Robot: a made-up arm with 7 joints.
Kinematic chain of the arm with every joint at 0, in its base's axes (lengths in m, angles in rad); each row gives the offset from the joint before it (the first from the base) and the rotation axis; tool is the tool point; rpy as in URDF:
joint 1: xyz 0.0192 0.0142 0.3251 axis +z
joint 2: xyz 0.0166 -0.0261 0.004 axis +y
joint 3: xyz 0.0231 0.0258 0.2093 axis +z
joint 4: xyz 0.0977 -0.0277 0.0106 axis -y
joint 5: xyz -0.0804 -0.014 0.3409 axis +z
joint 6: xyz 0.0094 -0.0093 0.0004 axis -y
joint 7: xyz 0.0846 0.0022 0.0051 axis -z
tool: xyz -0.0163 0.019 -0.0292 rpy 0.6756 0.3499 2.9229
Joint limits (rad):
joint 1: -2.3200..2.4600
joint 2: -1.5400..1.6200
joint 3: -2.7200..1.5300
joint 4: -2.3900..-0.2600
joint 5: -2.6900..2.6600
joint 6: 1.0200..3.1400
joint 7: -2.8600..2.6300
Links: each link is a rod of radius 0.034 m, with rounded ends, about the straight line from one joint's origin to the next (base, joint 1, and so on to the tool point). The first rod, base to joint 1, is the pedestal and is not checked.
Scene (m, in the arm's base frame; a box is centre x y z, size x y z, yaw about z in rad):
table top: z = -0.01
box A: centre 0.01 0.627 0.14 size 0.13 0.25 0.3 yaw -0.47
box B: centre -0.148 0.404 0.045 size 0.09 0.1 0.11 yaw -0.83
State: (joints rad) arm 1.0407 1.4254 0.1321 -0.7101 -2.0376 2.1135 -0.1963
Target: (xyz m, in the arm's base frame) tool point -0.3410 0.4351 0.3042
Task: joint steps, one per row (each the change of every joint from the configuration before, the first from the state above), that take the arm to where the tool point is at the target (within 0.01 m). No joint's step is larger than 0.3 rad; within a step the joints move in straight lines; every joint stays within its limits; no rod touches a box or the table.
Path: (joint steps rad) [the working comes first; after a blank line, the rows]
Joints at the target: 1.3079 0.8680 1.2089 -1.7330 -2.0781 2.6618 -0.1582
Straight joint move there: touches box A.

1: 0.1541 -0.2812 -0.1286 0.1125 -0.1631 -0.0313 -0.1827
2: 0.1541 -0.2812 -0.1286 0.1126 -0.1631 -0.0313 -0.1827
3: 0.1541 -0.2812 -0.1286 0.1125 -0.1631 -0.0312 -0.1827
4: 0.1541 -0.2812 -0.1285 0.1125 -0.1631 -0.0313 -0.1828
5: -0.0582 0.0946 0.2652 -0.2455 0.1020 0.1122 0.1282
6: -0.0582 0.0946 0.2652 -0.2455 0.1020 0.1122 0.1282
7: -0.0582 0.0945 0.2652 -0.2455 0.1020 0.1123 0.1281
8: -0.0582 0.0946 0.2652 -0.2455 0.1019 0.1122 0.1282
9: -0.0582 0.0945 0.2651 -0.2455 0.1020 0.1122 0.1282
10: -0.0582 0.0946 0.2652 -0.2455 0.1020 0.1123 0.1281

